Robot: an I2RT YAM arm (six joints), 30 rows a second.
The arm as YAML. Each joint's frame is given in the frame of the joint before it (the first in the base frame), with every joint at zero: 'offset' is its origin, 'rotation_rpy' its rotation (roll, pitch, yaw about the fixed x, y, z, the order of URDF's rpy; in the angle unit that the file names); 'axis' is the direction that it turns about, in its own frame. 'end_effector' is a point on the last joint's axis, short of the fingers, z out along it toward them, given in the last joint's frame.
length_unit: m
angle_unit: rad
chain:
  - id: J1
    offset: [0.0, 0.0, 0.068]
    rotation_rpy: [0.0, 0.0, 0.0]
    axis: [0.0, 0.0, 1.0]
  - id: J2
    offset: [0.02, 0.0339, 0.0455]
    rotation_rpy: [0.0, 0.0, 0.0]
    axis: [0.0, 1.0, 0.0]
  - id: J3
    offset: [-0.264, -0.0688, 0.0]
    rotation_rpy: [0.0, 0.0, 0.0]
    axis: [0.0, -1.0, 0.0]
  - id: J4
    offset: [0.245, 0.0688, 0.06]
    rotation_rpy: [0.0, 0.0, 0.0]
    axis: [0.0, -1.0, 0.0]
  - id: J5
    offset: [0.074, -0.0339, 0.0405]
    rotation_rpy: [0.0, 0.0, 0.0]
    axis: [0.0, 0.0, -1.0]
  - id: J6
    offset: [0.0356, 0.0, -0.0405]
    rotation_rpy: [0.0, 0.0, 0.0]
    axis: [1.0, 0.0, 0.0]
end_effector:
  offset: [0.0, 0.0, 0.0]
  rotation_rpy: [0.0, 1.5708, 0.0]
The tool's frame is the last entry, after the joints.
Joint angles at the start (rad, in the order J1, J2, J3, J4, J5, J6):
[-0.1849 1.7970 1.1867 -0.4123 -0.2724 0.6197]
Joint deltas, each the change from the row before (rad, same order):
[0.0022 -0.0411 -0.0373 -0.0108 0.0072 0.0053]
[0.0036 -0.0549 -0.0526 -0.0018 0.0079 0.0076]
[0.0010 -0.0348 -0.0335 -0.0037 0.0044 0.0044]
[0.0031 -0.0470 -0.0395 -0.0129 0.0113 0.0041]
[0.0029 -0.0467 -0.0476 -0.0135 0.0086 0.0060]
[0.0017 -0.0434 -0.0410 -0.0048 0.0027 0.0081]
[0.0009 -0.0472 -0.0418 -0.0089 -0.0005 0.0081]
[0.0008 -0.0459 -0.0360 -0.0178 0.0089 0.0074]
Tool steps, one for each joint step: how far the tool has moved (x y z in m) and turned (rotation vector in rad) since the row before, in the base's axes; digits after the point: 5 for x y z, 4 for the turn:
[-0.01062 0.00254 0.00266 -0.0019 0.0089 -0.0059]
[-0.01365 0.00351 0.00278 -0.0027 0.0020 -0.0068]
[-0.00904 0.00183 0.00117 -0.0009 0.0037 -0.0049]
[-0.01189 0.00277 0.00228 -0.0064 0.0077 -0.0061]
[-0.01343 0.00299 -0.00075 -0.0017 0.0164 -0.0065]
[-0.01123 0.00237 0.00019 0.0023 0.0039 -0.0065]
[-0.01208 0.00236 0.00028 0.0052 0.0045 -0.0057]
[-0.01177 0.00192 0.00052 -0.0026 0.0101 -0.0098]

